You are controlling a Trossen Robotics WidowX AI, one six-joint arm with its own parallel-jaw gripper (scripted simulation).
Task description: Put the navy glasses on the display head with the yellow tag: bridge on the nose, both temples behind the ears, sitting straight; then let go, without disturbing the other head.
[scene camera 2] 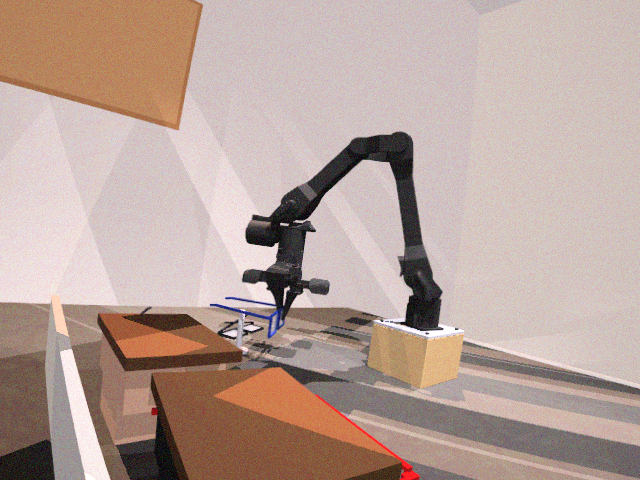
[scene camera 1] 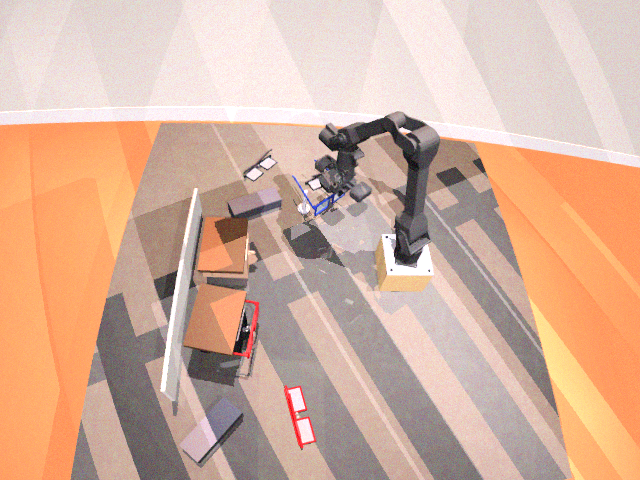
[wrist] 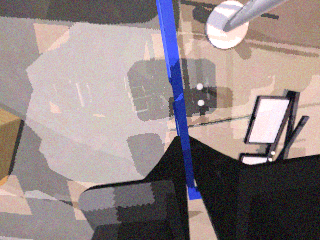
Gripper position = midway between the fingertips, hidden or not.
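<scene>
In scene camera 1 I can see a tall white panel [scene camera 1: 174, 341], and my gripper [scene camera 1: 338, 195] is there too. Scene camera 2 gives me the gripper [scene camera 2: 281, 320], and the wrist view shows my gripper [wrist: 181, 140] as well.
</scene>
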